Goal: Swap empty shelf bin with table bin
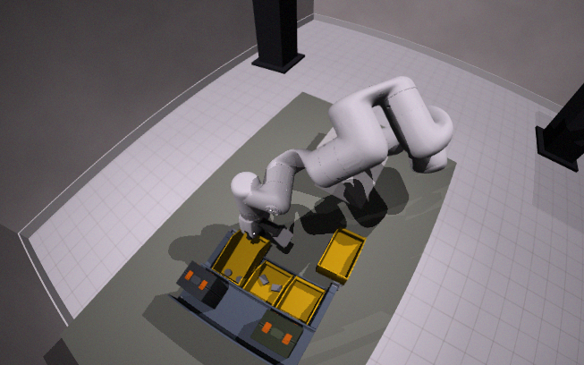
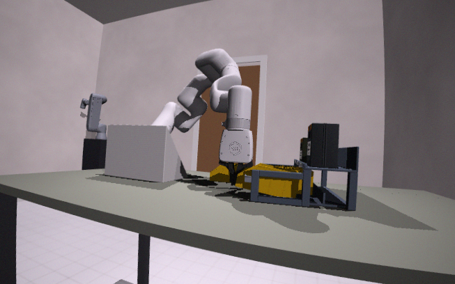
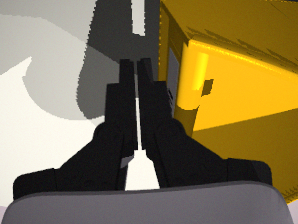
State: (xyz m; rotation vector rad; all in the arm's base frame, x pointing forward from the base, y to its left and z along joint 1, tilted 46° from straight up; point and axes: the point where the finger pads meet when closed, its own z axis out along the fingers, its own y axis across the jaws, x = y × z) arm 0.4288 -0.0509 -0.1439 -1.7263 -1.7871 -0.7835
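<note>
My gripper is now 120 mm to the right of the shelf's front bar, 60 mm short of it and 40 mm above it. From my hand the other things lie so: black box 250 mm ahead, 120 mm above, 10 mm to the left.
</note>
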